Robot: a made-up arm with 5 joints.
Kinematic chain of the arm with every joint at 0, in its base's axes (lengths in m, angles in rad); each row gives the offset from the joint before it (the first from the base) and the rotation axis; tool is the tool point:
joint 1: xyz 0 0 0.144 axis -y
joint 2: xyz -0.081 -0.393 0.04 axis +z
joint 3: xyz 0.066 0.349 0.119 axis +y
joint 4: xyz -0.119 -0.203 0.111 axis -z
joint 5: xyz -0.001 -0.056 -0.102 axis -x
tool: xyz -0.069 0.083 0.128
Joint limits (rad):
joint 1: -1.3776..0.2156
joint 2: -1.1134..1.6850
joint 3: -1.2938..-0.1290
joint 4: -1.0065..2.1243
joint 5: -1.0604..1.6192
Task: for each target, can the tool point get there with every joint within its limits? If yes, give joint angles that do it. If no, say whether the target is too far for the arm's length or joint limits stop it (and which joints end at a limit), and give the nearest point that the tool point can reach.
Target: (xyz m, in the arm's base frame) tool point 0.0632 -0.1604 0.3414
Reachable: yes | joints -0.8879 -0.6749 -0.3234 -0.6599 0.4436
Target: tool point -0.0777 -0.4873 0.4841
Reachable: yes | joints -0.8601 1.2376 -0.6407 0.2475 -0.0419
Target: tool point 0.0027 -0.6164 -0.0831
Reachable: no: joint limits stop it (at a limit: joint 1, joint 2, joint 3, joint 5) | nearest point -0.1358 -0.5425 0.0710 | short by 0.220 m
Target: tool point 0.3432 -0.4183 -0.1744
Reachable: no: joint limits stop it (at a limit: joint 2, joint 3) | nearest point 0.1438 -0.3868 0.0106 | short by 0.274 m
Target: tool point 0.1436 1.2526 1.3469
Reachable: no: too far | nearest point 0.0395 -0.1042 0.4748 | short by 1.616 m
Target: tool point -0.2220 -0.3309 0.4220
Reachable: yes | joints -0.1180 0.2116 -0.3408 -0.2654 -0.4164
